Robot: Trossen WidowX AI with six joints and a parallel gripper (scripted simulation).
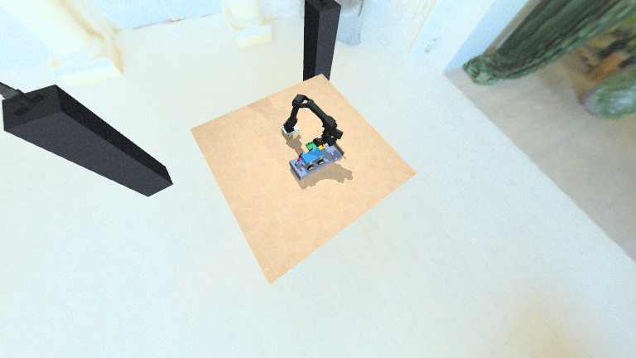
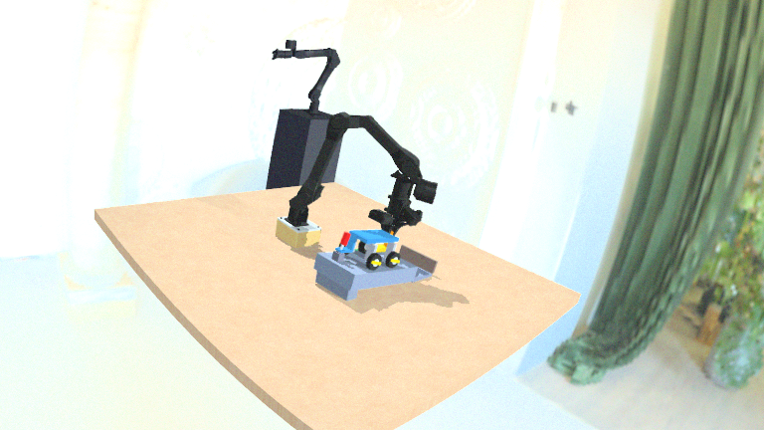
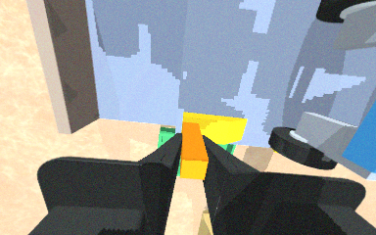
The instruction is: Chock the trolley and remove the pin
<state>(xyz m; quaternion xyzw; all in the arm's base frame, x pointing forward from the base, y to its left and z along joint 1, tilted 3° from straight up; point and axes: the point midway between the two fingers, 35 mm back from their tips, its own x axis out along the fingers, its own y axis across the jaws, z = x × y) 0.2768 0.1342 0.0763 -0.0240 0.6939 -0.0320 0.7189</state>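
My gripper tip is 250 mm to the left of the red-headed stop pin, 40 mm below it and 30 mm short of it. From my gripper tip the other things lie so: green tray 100 mm below, 70 mm behind, 30 mm to the right; low wall 110 mm to the left, 60 mm below, 60 mm ahead; yellow chock 20 mm to the right, 10 mm below.
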